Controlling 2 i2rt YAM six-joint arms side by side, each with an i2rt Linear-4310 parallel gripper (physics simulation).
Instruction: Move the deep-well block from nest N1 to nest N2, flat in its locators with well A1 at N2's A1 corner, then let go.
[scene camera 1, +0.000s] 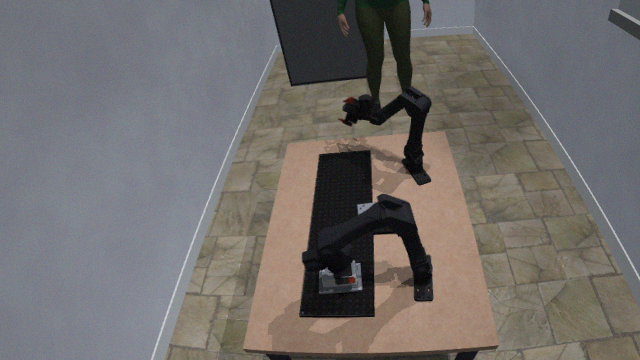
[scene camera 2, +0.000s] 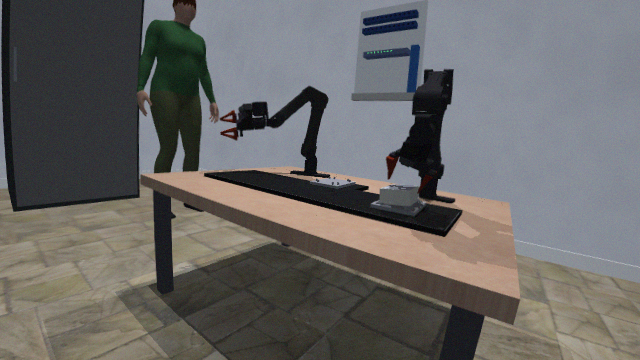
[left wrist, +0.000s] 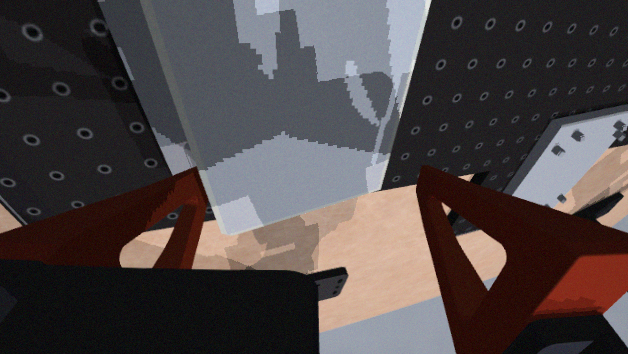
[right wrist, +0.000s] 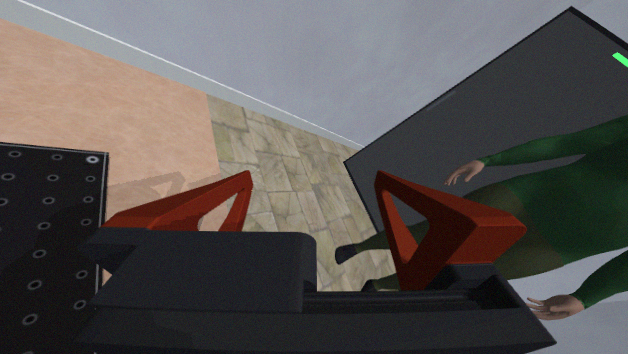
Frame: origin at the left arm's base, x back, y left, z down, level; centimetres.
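Where they show: left gripper, fingertip midpoint: (scene camera 1: 349, 269) (scene camera 2: 403, 186) (left wrist: 312, 177); right gripper, fingertip midpoint: (scene camera 1: 340, 110) (scene camera 2: 220, 126) (right wrist: 313, 177); left arm's base, link origin: (scene camera 1: 422, 277) (scene camera 2: 427, 197); right arm's base, link origin: (scene camera 1: 416, 170) (scene camera 2: 310, 175).
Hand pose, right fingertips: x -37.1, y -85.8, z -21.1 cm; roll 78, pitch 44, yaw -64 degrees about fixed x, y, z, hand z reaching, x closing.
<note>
Each offset is from my right fingertips to the top centre of the thing. Level surfaces: height alone.
The pale deep-well block {dx +5.4, dy +86.9, dz +13.7 cm} (scene camera 2: 398, 196) (left wrist: 300, 105) sits upright on nest N1 {dx +5.4, dy +87.2, dz +18.1 cm} (scene camera 1: 341, 288) (scene camera 2: 418, 208) (left wrist: 173, 156), a grey plate on the black board. My left gripper (scene camera 2: 405, 185) (left wrist: 312, 177) is open over the block, pointing down. In the left wrist view its fingertips are on either side of the block's near end, with gaps to it; their exact height is hard to tell. The arm hides much of the block in scene camera 1. Nest N2 {dx +18.3, dy +54.1, dz +17.7 cm} (scene camera 1: 364, 207) (scene camera 2: 333, 183) (left wrist: 560, 160) is a pale plate with small dark pegs and no block. My right gripper (scene camera 1: 342, 110) (scene camera 2: 221, 126) (right wrist: 313, 177) is open and empty, high beyond the board's far end.
The black perforated board {dz +19.8 cm} (scene camera 1: 344, 182) (scene camera 2: 270, 181) (right wrist: 50, 200) lies on the wooden table {dz +21.1 cm} (scene camera 1: 280, 210) (scene camera 2: 480, 275). Left arm links pass over the board near N2 in scene camera 1. A person in green (scene camera 1: 385, 45) (scene camera 2: 177, 65) stands beyond the table, near a dark cabinet (scene camera 2: 75, 100).
</note>
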